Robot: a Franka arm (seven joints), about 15 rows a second.
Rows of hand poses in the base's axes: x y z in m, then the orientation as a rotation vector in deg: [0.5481, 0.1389, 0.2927, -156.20, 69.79, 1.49]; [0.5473, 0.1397, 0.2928, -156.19, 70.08, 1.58]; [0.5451, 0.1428, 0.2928, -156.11, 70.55, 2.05]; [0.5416, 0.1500, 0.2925, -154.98, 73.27, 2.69]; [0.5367, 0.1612, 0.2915, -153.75, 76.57, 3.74]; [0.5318, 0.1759, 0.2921, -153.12, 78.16, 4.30]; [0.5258, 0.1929, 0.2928, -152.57, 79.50, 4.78]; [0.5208, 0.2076, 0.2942, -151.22, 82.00, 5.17]
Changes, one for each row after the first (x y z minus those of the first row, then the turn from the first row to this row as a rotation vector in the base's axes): [-0.0008, 0.0008, 0.0001, -0.07, 0.11, -0.17]; [-0.0030, 0.0039, 0.0001, -0.05, 0.47, -0.45]; [-0.0065, 0.0111, -0.0002, 0.06, 1.05, -2.38]; [-0.0114, 0.0223, -0.0012, 0.08, 2.00, -4.65]; [-0.0163, 0.0370, -0.0006, 0.11, 2.49, -5.75]; [-0.0223, 0.0540, 0.0001, 0.14, 2.91, -6.68]; [-0.0273, 0.0687, 0.0015, 0.31, 3.28, -8.54]
